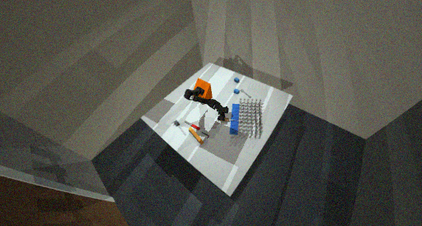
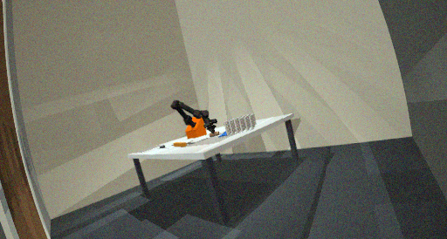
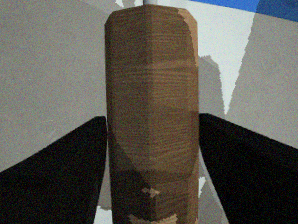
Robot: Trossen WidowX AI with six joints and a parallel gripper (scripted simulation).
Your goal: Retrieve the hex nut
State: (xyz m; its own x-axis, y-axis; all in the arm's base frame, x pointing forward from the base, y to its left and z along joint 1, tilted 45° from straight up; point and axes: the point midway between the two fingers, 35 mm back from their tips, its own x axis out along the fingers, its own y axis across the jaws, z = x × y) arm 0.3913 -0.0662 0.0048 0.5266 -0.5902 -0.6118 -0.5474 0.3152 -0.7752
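Now: the blue taped strip 100 mm to the left of my gripper tip, 60 mm ahead of it and 20 mm below it. The rest, counted from my gripper tip: orange-handled tool (330 mm to the right, 80 mm behind); bent key (250 mm to the right, 10 mm below, 10 mm behind); red-handled tool (280 mm to the right, 220 mm behind, 10 mm below).
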